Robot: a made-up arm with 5 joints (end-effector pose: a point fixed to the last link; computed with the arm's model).
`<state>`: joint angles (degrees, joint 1 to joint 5).
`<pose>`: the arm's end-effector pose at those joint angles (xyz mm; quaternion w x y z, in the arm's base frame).
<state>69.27 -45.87 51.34 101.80 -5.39</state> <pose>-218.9 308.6 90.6 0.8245 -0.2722 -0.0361 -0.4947</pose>
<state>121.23 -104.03 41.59 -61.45 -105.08</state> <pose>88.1 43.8 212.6 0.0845 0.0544 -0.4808 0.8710</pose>
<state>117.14 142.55 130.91 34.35 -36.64</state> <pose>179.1 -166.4 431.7 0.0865 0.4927 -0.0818 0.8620</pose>
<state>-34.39 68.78 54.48 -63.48 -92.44</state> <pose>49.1 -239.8 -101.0 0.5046 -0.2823 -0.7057 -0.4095</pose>
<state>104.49 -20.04 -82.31 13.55 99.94</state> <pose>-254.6 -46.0 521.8 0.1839 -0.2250 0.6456 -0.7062</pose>
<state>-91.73 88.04 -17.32 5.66 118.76</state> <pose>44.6 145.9 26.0 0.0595 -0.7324 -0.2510 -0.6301</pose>
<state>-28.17 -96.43 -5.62 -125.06 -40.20</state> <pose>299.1 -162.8 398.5 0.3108 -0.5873 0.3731 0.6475</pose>
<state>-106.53 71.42 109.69 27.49 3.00</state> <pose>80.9 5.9 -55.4 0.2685 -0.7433 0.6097 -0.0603</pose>
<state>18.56 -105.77 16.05 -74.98 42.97</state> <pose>195.0 -38.1 252.2 0.5294 -0.4322 0.6443 0.3432</pose>
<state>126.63 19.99 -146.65 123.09 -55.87</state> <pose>27.8 373.4 896.4 0.5183 0.3059 -0.1157 -0.7902</pose>
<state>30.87 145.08 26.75 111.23 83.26</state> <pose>214.6 -354.3 120.6 0.4647 -0.2066 -0.1833 0.8413</pose>
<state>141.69 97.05 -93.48 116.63 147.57</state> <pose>401.2 520.7 157.0 0.0170 -0.4439 0.3449 -0.8269</pose>
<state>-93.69 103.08 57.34 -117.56 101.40</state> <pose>351.2 -306.8 339.8 0.0189 -0.1812 -0.3998 0.8983</pose>
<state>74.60 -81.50 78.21 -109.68 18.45</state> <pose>111.9 326.2 295.4 0.0643 0.1197 -0.2681 -0.9538</pose>
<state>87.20 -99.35 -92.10 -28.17 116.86</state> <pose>-0.4 -273.8 464.6 0.5014 -0.2943 0.3995 -0.7087</pose>
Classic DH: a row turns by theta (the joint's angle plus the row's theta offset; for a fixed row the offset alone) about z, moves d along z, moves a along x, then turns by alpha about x. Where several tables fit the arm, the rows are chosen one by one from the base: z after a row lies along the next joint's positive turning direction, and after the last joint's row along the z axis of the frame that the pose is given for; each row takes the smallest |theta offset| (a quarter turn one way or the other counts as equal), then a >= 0, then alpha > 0; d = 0 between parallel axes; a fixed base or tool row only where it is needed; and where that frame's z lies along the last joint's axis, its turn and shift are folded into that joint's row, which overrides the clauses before.
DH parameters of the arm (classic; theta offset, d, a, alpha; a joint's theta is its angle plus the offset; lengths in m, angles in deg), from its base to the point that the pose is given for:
base (fixed): 0 0.174 0 -90
joint 1: 90 -0.065 0.11 90
joint 2: 0 -0.207 0.108 90
joint 3: 90 -0.053 0.371 90
joint 4: 90 0.011 0.014 90
joint 5: 0 -0.287 0.064 90
tool (fixed): 90 0.024 0 0

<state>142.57 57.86 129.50 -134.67 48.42</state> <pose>466.4 -458.0 505.5 0.6056 0.2259 0.6040 0.4663</pose>
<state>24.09 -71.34 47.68 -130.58 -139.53</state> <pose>190.7 141.2 273.0 0.3193 0.1411 0.6875 -0.6368</pose>
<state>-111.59 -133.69 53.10 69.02 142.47</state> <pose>367.9 -233.2 342.9 0.3489 -0.3417 -0.6281 0.6058</pose>
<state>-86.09 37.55 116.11 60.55 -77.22</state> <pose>-152.6 130.8 -173.7 0.3040 0.7003 -0.5169 -0.3873</pose>
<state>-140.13 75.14 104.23 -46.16 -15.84</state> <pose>401.9 -213.3 202.4 0.4203 -0.3317 0.8375 0.1091</pose>
